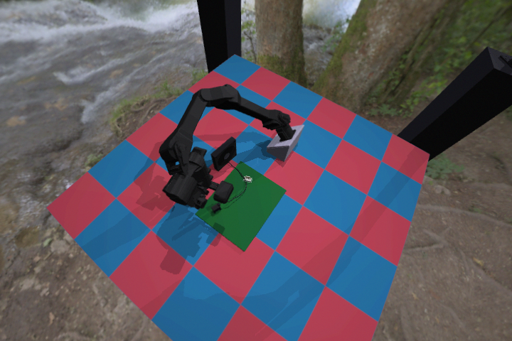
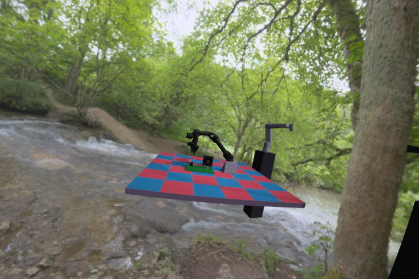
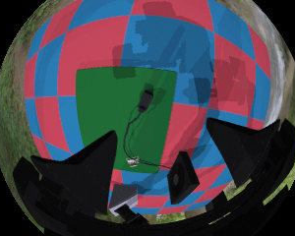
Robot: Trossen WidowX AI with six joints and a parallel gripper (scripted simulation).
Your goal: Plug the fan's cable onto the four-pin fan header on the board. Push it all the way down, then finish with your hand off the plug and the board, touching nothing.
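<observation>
Right now my gripper tip is 120 mm above the black plug and 20 mm to the right of it. From my gripper tip the other things lie so: black fan: 210 mm behind, 80 mm below, 50 mm to the right; then green board: 160 mm below, 100 mm to the left, 70 mm behind; then four-pin header: 170 mm behind, 140 mm below, 70 mm to the left.
</observation>
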